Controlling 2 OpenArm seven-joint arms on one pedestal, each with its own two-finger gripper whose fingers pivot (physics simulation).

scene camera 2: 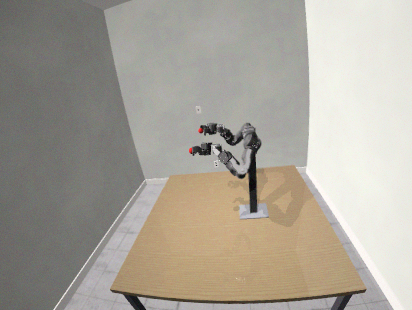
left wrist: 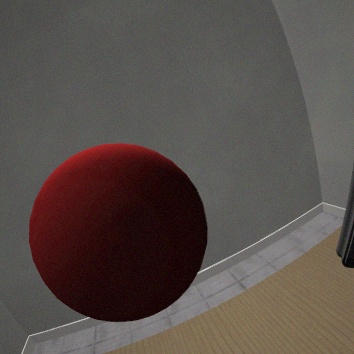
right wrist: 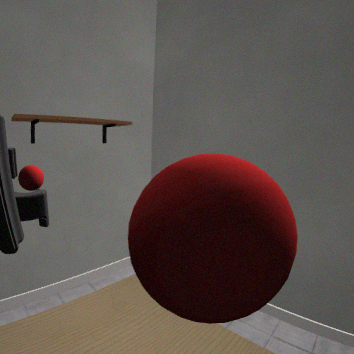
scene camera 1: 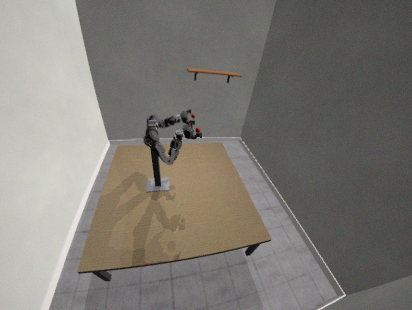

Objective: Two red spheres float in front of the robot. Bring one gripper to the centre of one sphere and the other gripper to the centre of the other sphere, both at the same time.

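Observation:
One red sphere (scene camera 1: 193, 116) (scene camera 2: 190, 150) (left wrist: 118, 232) (right wrist: 31, 177) floats at the tips of my left gripper (scene camera 1: 191, 117) (scene camera 2: 194, 150). It is large, left of and below the middle, in the left wrist view. The other red sphere (scene camera 1: 198, 130) (scene camera 2: 201, 130) (right wrist: 213, 238) floats at the tips of my right gripper (scene camera 1: 196, 130) (scene camera 2: 203, 129). It is large, right of and below the middle, in the right wrist view. Both grippers are open and empty. Whether either sphere's centre lies exactly between the fingertips is too small to tell.
The pedestal (scene camera 1: 156, 167) (scene camera 2: 253, 190) stands on a wooden table (scene camera 1: 215, 200) (scene camera 2: 200, 250) below the arms. A wooden wall shelf (scene camera 1: 214, 73) (right wrist: 70, 120) hangs on the wall. The two grippers are side by side, a short gap apart.

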